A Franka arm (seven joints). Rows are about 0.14 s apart.
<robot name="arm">
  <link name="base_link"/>
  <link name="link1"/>
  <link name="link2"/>
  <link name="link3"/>
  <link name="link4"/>
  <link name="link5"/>
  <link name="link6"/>
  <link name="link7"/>
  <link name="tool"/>
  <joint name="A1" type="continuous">
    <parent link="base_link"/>
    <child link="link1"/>
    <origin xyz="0 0 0.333" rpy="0 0 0"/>
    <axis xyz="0 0 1"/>
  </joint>
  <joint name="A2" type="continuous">
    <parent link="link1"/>
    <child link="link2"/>
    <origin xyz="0 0 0" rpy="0 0 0"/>
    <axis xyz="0 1 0"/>
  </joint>
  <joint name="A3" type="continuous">
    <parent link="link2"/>
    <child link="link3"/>
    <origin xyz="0 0 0.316" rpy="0 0 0"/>
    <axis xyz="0 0 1"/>
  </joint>
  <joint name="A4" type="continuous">
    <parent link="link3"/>
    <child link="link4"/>
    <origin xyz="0.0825 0 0" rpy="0 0 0"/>
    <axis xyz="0 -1 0"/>
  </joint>
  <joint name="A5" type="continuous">
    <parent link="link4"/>
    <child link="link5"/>
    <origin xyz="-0.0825 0 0.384" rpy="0 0 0"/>
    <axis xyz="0 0 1"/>
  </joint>
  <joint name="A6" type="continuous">
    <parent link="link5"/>
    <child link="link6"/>
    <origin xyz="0 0 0" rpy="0 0 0"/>
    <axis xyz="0 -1 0"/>
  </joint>
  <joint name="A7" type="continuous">
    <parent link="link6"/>
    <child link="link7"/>
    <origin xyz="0.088 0 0" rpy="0 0 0"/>
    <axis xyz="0 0 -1"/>
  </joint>
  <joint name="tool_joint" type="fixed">
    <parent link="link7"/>
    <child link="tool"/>
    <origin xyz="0 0 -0.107" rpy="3.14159 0 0"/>
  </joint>
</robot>
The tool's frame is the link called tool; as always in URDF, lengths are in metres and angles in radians. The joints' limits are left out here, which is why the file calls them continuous.
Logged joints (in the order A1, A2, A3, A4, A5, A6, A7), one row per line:
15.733 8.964 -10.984 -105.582 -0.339 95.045 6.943
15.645 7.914 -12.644 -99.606 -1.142 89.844 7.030
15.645 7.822 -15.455 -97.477 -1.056 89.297 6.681
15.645 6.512 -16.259 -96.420 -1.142 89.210 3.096
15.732 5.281 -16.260 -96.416 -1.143 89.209 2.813
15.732 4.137 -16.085 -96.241 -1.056 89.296 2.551
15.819 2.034 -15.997 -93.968 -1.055 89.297 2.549
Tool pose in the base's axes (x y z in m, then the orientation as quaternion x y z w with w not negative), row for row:
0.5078 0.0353 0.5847 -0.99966 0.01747 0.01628 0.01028
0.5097 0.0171 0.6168 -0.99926 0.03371 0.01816 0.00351
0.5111 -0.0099 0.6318 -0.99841 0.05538 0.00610 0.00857
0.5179 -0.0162 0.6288 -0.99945 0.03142 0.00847 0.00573
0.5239 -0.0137 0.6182 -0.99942 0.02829 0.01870 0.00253
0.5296 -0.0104 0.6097 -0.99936 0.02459 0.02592 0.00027
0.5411 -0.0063 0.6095 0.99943 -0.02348 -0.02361 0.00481
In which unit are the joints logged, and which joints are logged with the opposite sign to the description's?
The joints are logged in degrees. Opposite sign: A2.
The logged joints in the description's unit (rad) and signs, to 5 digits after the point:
0.27459 -0.15645 -0.19171 -1.84275 -0.00592 1.65885 0.12118
0.27306 -0.13813 -0.22068 -1.73845 -0.01993 1.56807 0.12270
0.27306 -0.13652 -0.26974 -1.70129 -0.01843 1.55853 0.11661
0.27306 -0.11366 -0.28377 -1.68285 -0.01993 1.55701 0.05404
0.27458 -0.09217 -0.28379 -1.68278 -0.01995 1.55699 0.04910
0.27458 -0.07220 -0.28074 -1.67972 -0.01843 1.55851 0.04452
0.27609 -0.03550 -0.27920 -1.64005 -0.01841 1.55853 0.04449

